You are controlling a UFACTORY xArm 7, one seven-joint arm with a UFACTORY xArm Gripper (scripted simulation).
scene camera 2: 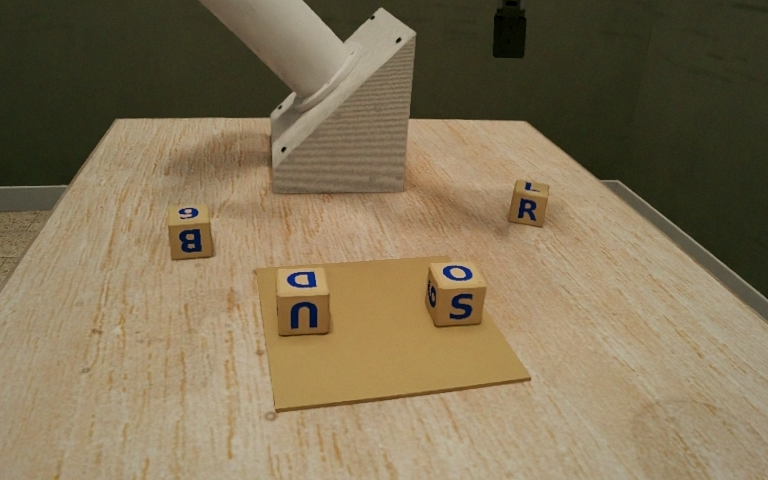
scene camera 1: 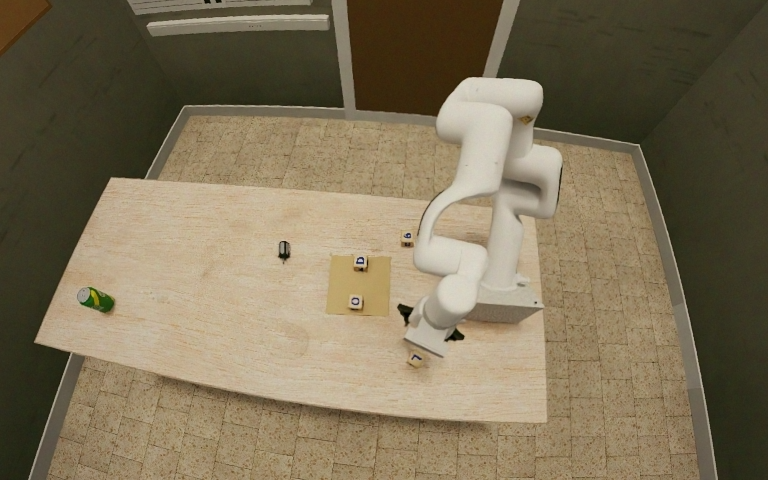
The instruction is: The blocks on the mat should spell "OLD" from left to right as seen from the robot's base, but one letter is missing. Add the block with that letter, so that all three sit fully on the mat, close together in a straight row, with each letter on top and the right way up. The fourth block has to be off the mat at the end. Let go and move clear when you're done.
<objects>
tan mat: scene camera 2; scene camera 1
same spot on tan mat: (scene camera 2: pixel 382 344) = (scene camera 1: pixel 347 282)
</objects>
